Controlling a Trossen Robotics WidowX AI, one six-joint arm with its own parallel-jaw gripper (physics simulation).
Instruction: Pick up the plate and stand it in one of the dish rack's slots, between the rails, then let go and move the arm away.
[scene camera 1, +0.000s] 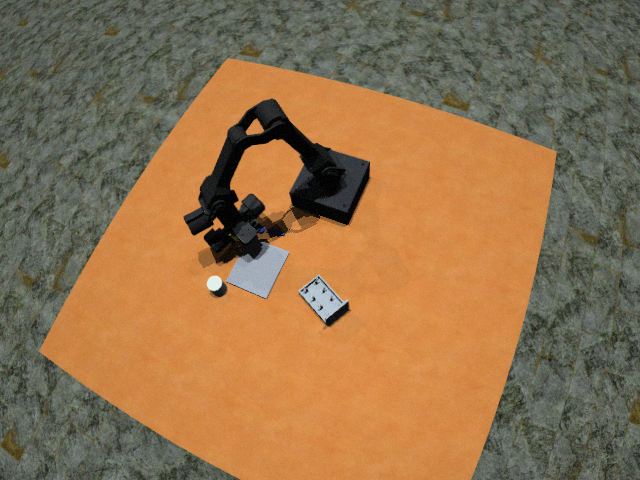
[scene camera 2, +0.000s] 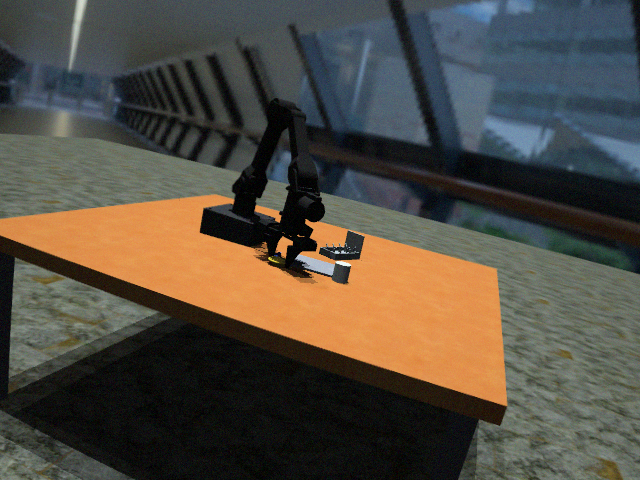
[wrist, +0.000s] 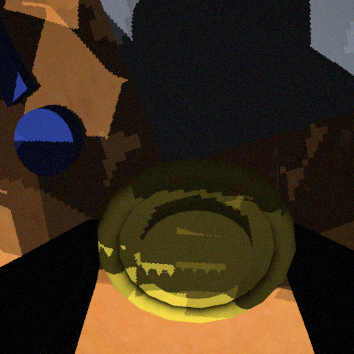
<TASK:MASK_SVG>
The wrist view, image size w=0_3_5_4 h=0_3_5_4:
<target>my gripper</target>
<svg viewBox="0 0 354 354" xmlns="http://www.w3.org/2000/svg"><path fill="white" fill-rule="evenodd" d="M293 223L296 248L286 275L314 354L354 354L354 250L298 223ZM99 219L87 219L22 254L21 257L19 256L0 266L0 354L75 353L99 269L100 261L97 242Z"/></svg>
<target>yellow plate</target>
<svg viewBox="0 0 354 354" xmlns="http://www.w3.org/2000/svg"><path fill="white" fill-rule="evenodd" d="M143 169L111 195L97 225L99 261L113 287L134 305L168 320L202 323L234 317L256 306L284 280L296 248L293 217L271 183L234 162L185 157Z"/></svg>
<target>blue spoon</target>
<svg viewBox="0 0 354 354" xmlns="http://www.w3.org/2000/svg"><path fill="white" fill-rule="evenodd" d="M56 104L48 104L27 111L20 117L14 130L14 147L18 158L28 170L39 176L50 177L64 171L78 158L83 145L82 129L77 118L68 109ZM0 20L0 95L6 106L11 106L20 102L37 86Z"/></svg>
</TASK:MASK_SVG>
